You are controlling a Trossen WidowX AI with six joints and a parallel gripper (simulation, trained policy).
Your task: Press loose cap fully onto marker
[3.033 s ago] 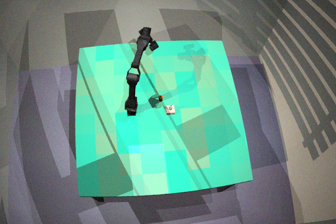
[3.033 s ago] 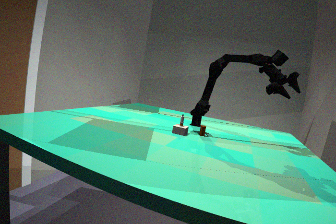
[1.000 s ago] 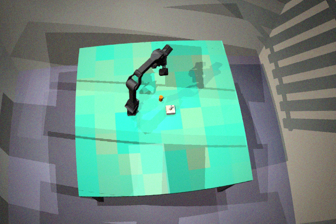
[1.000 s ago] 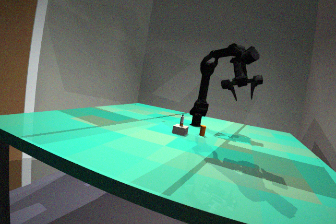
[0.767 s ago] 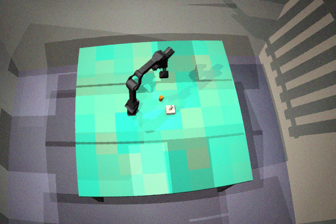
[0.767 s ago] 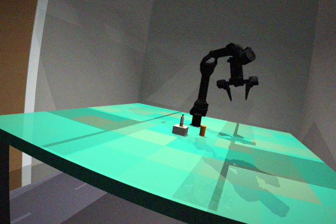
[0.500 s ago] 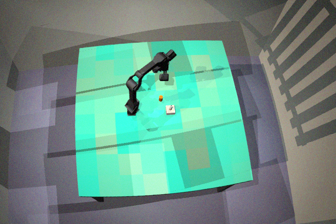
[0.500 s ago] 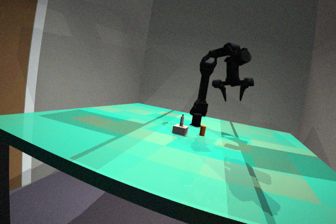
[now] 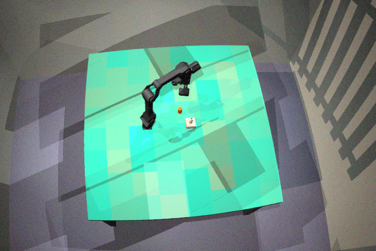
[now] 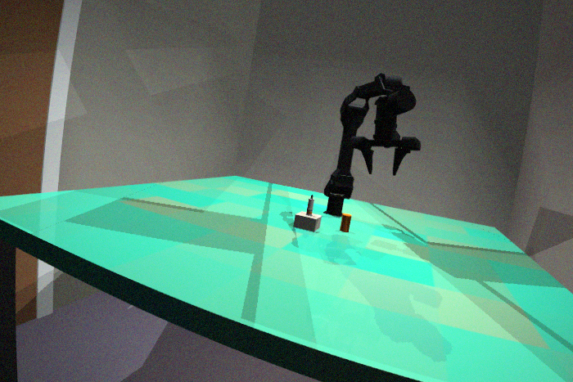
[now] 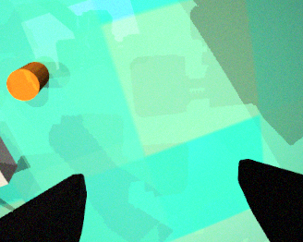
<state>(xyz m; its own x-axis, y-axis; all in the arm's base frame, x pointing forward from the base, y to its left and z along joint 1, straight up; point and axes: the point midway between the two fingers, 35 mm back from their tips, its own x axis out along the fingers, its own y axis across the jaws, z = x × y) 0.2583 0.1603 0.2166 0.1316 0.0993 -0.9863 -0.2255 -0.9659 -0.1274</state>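
The orange-brown cap lies 40 mm behind my gripper tip, 80 mm to the right of it and 160 mm below it. The rest, counted from my gripper tip: white holder block (20 mm ahead, 180 mm to the right, 160 mm below).
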